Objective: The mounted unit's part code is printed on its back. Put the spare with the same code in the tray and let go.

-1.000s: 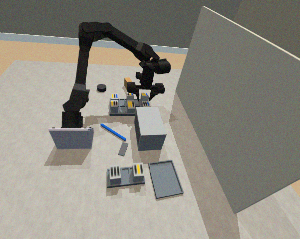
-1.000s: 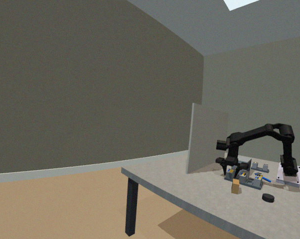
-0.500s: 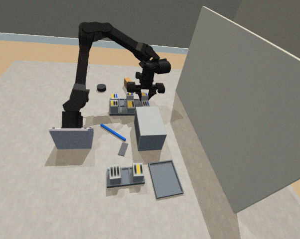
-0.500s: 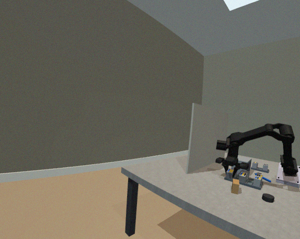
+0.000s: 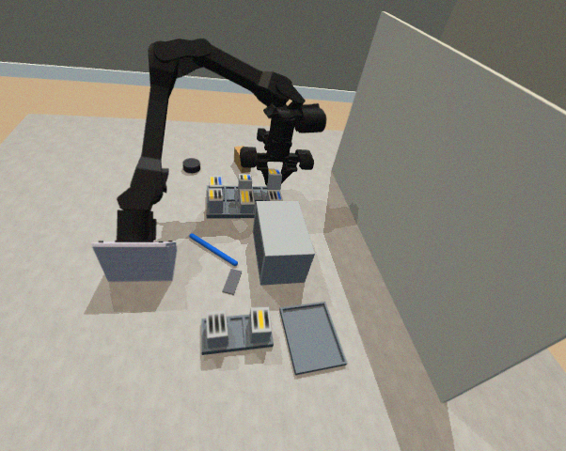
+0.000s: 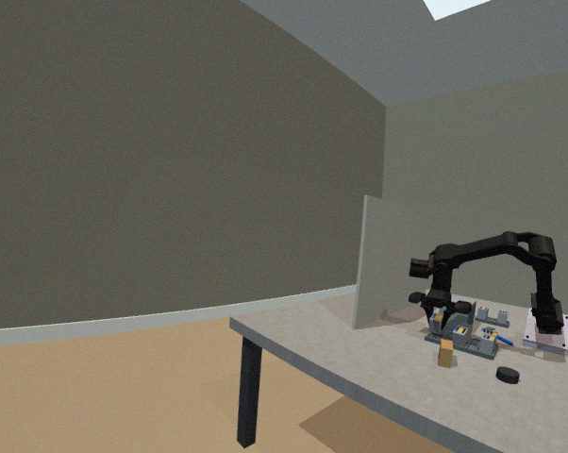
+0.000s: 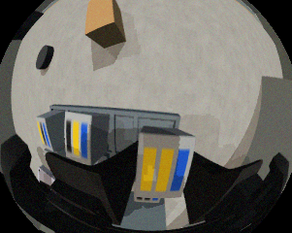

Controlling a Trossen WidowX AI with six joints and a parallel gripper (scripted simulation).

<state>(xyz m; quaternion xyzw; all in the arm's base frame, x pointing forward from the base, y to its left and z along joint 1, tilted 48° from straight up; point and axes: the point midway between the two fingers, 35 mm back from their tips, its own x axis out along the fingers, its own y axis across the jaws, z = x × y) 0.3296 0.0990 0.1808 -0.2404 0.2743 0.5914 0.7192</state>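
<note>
Now: gripper tip 420 mm to the left of the grey tray, 40 mm above it and 30 mm past it. Round my gripper tip: mounted unit 210 mm to the right, 40 mm behind, 10 mm above; tall panel 240 mm to the right, 210 mm ahead, 190 mm above; small grey flat piece 270 mm to the right, 150 mm behind, 40 mm below.
</note>
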